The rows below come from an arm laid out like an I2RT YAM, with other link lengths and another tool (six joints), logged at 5 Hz.
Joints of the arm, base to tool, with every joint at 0 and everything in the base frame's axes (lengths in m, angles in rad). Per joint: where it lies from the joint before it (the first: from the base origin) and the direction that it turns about. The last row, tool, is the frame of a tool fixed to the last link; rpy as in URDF.
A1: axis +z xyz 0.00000 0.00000 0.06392
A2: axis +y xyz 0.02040 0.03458 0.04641
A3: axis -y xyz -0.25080 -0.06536 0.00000
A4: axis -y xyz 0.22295 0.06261 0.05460
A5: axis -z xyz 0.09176 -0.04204 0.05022
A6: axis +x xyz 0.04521 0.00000 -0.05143
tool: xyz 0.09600 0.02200 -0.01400 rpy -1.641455 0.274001 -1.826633
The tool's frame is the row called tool.
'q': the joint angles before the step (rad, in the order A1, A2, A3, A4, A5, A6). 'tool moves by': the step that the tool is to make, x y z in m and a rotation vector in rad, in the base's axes. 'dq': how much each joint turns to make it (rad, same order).
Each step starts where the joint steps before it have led.
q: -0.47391, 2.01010, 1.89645, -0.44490, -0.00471, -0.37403
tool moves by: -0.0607, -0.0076, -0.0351, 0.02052, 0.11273, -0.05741
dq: -0.06432, -0.14916, -0.27423, 0.01663, 0.01550, -0.03394
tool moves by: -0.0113, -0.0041, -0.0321, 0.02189, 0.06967, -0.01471
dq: -0.01553, 0.02127, -0.06051, 0.01109, 0.01066, -0.01386
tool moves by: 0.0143, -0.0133, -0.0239, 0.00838, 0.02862, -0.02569
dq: -0.00150, 0.10680, 0.06389, 0.01382, 0.02309, 0.01073
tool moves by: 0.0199, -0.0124, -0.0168, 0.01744, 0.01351, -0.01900
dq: 0.00159, 0.12149, 0.12301, -0.02317, 0.00926, 0.01997
